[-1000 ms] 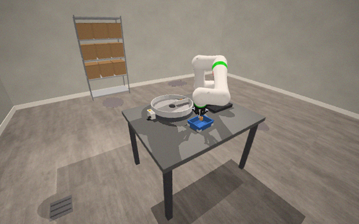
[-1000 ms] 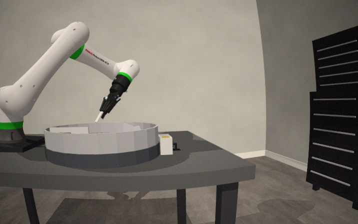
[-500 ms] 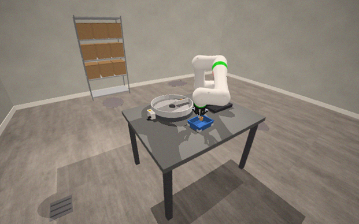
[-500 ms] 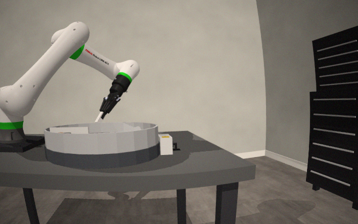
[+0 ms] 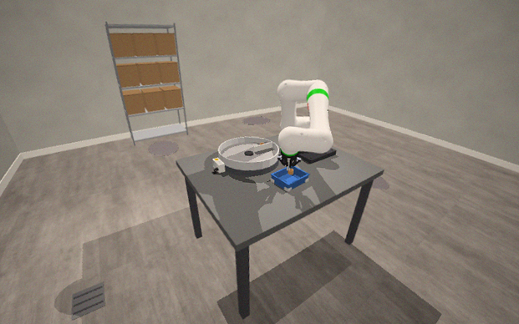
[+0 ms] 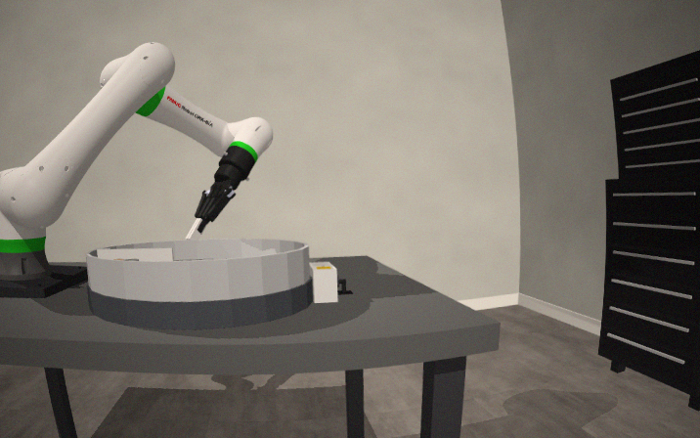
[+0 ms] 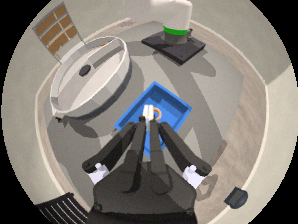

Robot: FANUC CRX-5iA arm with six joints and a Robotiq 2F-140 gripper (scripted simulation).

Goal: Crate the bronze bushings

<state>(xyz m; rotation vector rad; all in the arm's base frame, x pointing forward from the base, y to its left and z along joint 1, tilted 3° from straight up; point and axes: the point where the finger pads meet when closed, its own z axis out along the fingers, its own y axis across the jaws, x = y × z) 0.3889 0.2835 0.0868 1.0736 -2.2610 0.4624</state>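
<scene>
The blue crate is 2 cm behind my hand and 8 cm below it. Round my hand: round turning table 9 cm ahead, 35 cm to the right, 5 cm below.
</scene>
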